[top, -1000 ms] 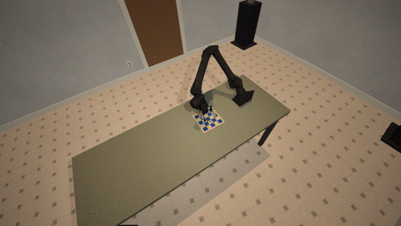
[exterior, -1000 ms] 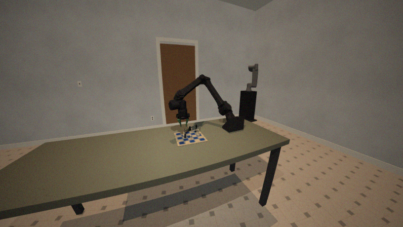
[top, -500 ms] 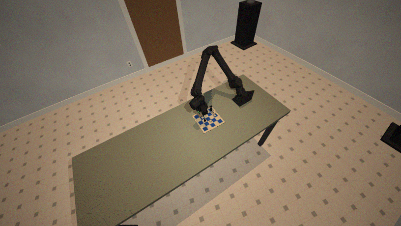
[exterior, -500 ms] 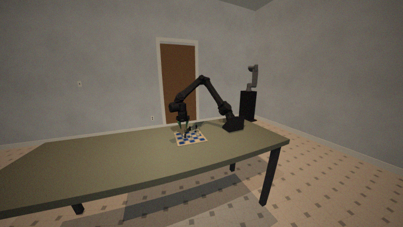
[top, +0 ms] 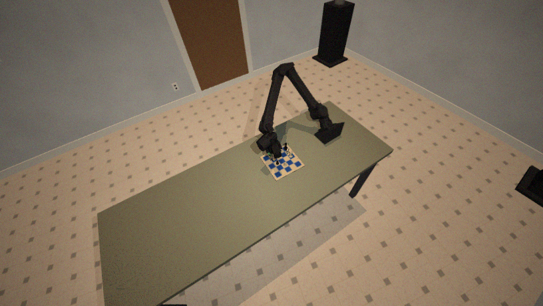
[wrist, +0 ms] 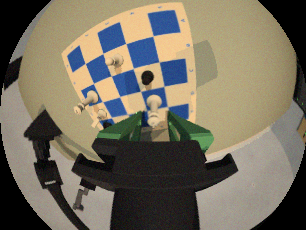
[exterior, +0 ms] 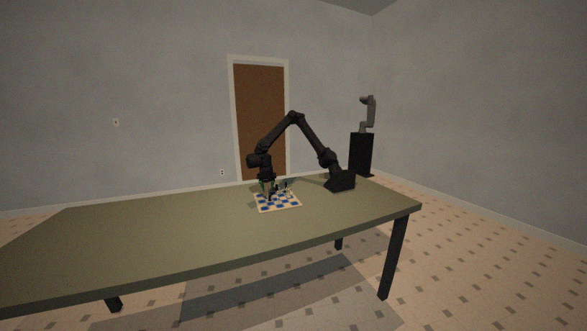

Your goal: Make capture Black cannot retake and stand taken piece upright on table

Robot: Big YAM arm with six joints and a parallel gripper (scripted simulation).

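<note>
The white chess piece is 10 mm to the left of my hand and 10 mm below it. Also, from my hand: blue-and-cream chessboard (30 mm behind, 50 mm to the left, 40 mm below).
</note>
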